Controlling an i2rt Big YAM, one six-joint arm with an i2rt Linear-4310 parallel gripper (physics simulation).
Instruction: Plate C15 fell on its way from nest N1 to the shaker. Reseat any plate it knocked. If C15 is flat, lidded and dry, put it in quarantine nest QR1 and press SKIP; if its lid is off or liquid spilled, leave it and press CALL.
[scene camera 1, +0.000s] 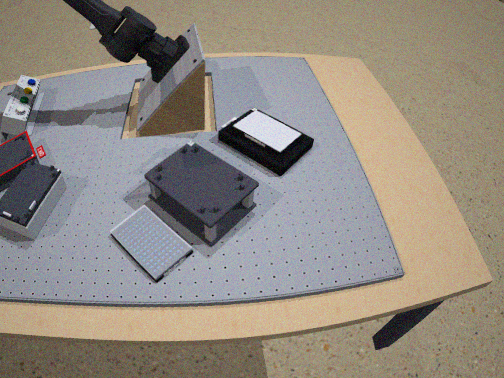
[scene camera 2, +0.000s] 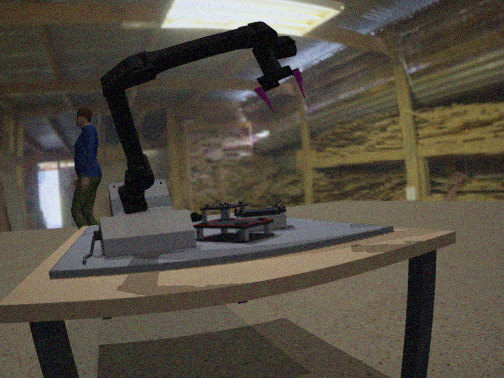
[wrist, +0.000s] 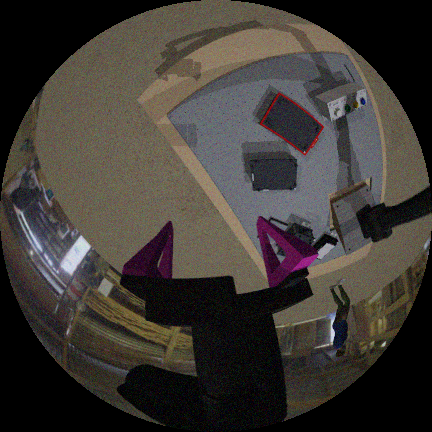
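Seen in the pictures: gripper, fingertip midpoint: (scene camera 2: 288, 104) (wrist: 215, 222); arm's base, link origin: (scene camera 1: 171, 59) (scene camera 2: 132, 199) (wrist: 366, 221).
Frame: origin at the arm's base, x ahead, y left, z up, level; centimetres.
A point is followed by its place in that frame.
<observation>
My gripper (scene camera 2: 288, 104) {x 34.8, y -46.9, z 23.3 cm} (wrist: 215, 222) {x 34.8, y -46.9, z 23.3 cm} is open and empty, high above the table. A pale plate with a grid of wells (scene camera 1: 151, 242) {x 44.3, y -10.3, z -9.5 cm} lies flat on the perforated board, beside a dark raised nest (scene camera 1: 202, 182) {x 37.3, y 0.4, z -5.2 cm}. Its label is unreadable, and I cannot tell whether its lid is on; no liquid is discernible around it. A white-topped item (scene camera 1: 270, 131) {x 24.8, y 17.1, z -7.4 cm} (wrist: 326, 248) {x 21.8, y 15.6, z -7.4 cm} rests on a black base (scene camera 1: 282, 162) {x 32.6, y 16.8, z -8.8 cm}. A red-edged dark nest (scene camera 1: 14, 154) {x 15.1, y -41.8, z -7.1 cm} (wrist: 292, 123) {x 15.7, y -45.3, z -7.1 cm} stands near a grey box with a dark top (scene camera 1: 30, 195) {x 31.3, y -33.9, z -5.6 cm} (wrist: 274, 174) {x 29.4, y -35.4, z -5.6 cm}. The button box (scene camera 1: 20, 107) {x -0.6, y -42.5, z -4.1 cm} (wrist: 345, 104) {x -4.8, y -43.7, z -4.2 cm} has blue, yellow, green and white buttons.
The arm's base is on a sloped mount (scene camera 1: 175, 85) {x 13.7, y -0.6, z 0.3 cm} (wrist: 350, 215) {x 7.2, y -4.3, z -3.9 cm} at the board's back. The board (scene camera 1: 320, 215) {x 44.9, y 20.0, z -11.1 cm} sits on a wooden table (scene camera 1: 425, 225) {x 53.5, y 42.6, z -12.4 cm} (scene camera 2: 300, 277) {x 6.0, y -83.3, z -13.1 cm}. A person in blue (scene camera 2: 87, 145) (wrist: 340, 330) stands on the floor beyond the table.
</observation>
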